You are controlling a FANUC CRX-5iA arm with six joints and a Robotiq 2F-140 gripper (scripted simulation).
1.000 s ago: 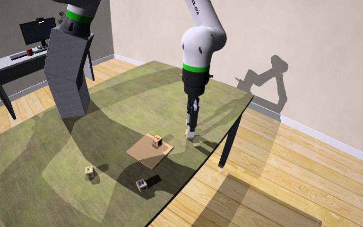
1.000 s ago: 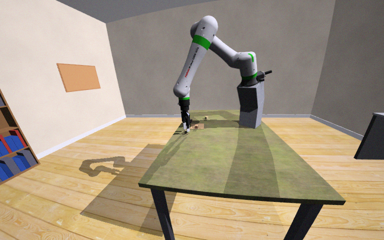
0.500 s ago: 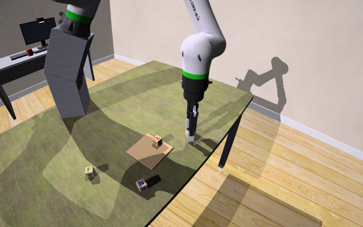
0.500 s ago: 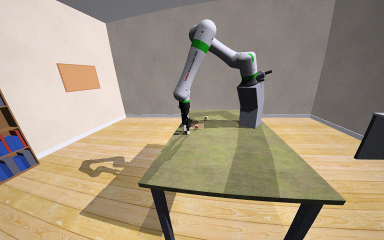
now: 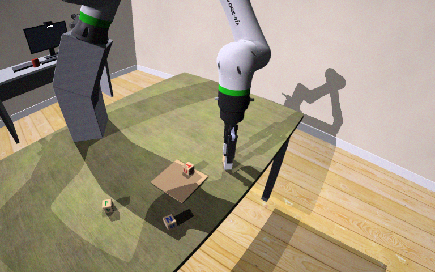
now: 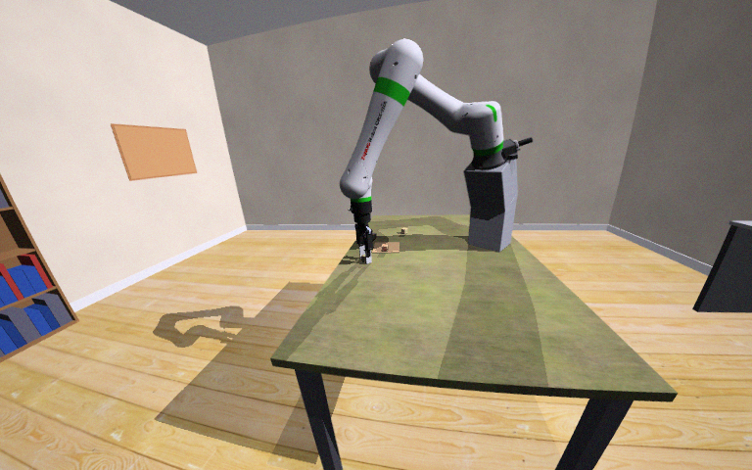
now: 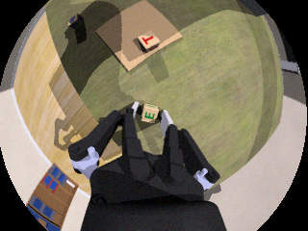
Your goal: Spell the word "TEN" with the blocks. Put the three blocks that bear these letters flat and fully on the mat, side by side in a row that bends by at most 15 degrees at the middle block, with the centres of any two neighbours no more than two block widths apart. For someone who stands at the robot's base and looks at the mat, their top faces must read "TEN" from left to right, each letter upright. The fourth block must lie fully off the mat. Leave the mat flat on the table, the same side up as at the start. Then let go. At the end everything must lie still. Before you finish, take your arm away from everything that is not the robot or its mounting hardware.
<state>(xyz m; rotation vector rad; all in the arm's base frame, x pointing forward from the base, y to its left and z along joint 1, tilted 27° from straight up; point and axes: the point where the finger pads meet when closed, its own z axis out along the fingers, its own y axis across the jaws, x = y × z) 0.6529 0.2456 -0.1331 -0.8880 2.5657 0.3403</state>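
My hand is 70 mm past the mat, 170 mm to the left of it and 30 mm above it. From my hand the other things lie so: N block: 30 mm ahead, 310 mm to the right, 20 mm below; then F block: 150 mm behind, 420 mm to the right, 20 mm below.
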